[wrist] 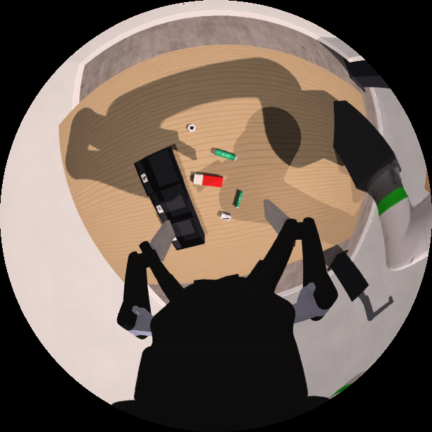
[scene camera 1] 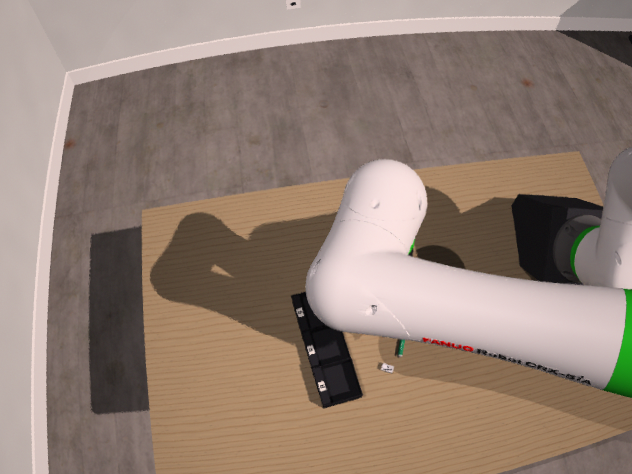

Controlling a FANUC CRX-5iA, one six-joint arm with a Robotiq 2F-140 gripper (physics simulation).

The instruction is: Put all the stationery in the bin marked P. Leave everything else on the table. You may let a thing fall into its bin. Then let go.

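Places are measured from the arm's base along level axes (x back, y down, z right), in metres.
Pixels of known places: arm's base, origin of its link: (scene camera 1: 582,248).
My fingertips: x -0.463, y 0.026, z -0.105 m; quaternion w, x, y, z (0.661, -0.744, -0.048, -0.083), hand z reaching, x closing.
Note:
Ahead of a thing's pixels: the offset from my fingertips to its top centre. "spot": to the spot under its first point.
A red and white block (wrist: 209,180), which looks like an eraser, lies right of the black three-bin tray {spot: dx -0.068, dy +0.121, dz -0.150 m} (scene camera 1: 343,401) (wrist: 189,195). A small whitish block {dx +0.031, dy +0.138, dz -0.079 m} (scene camera 1: 387,367) (wrist: 226,216) with a dark mark, possibly a sharpener, lies nearer the tray's lower end. The bins look empty; their label letters are too small to read surely, so I cannot tell which is P. My gripper (wrist: 216,218) is open and empty, high above the table. In the scene view the arm hides the gripper, the eraser and part of the top bin.
Two green cylinders, like batteries, lie on the table: one (wrist: 225,154) above the eraser, one {dx +0.064, dy +0.139, dz -0.034 m} (scene camera 1: 400,347) (wrist: 239,198) below right of it. A white ring-like nut (wrist: 191,128) lies beyond the tray's upper end. The robot's black base (scene camera 1: 541,234) (wrist: 357,145) stands at the right.

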